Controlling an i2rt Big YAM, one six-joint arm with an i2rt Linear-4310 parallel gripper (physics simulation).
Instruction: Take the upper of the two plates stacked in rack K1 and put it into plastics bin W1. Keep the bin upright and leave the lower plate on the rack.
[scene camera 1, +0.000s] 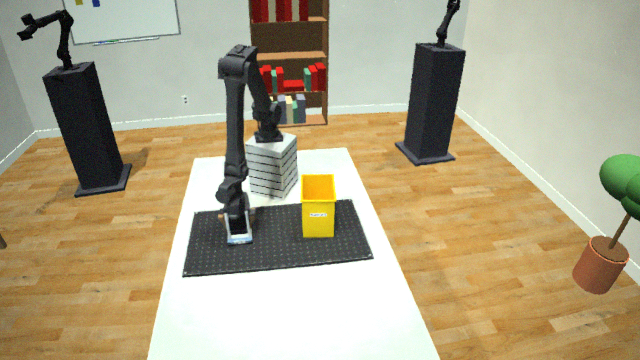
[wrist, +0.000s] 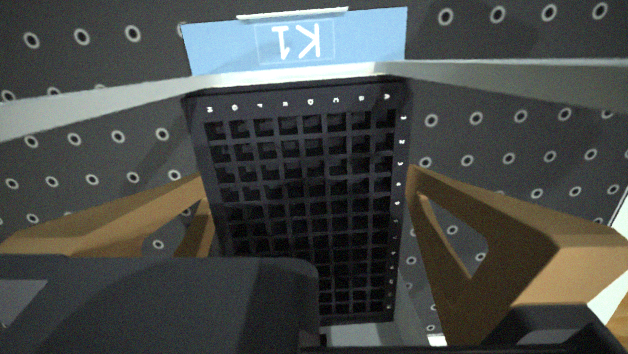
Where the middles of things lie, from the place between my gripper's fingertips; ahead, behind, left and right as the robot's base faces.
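Yellow bin W1 (scene camera 1: 318, 196) sits 320 mm to the left of my hand, 20 mm ahead of it and 70 mm above it. The black well plate (wrist: 316, 169) is 20 mm above my hand, 20 mm behind it and 10 mm to the left of it. Going by their middles, the black well plate is, of the things named here, the nearest to my hand.
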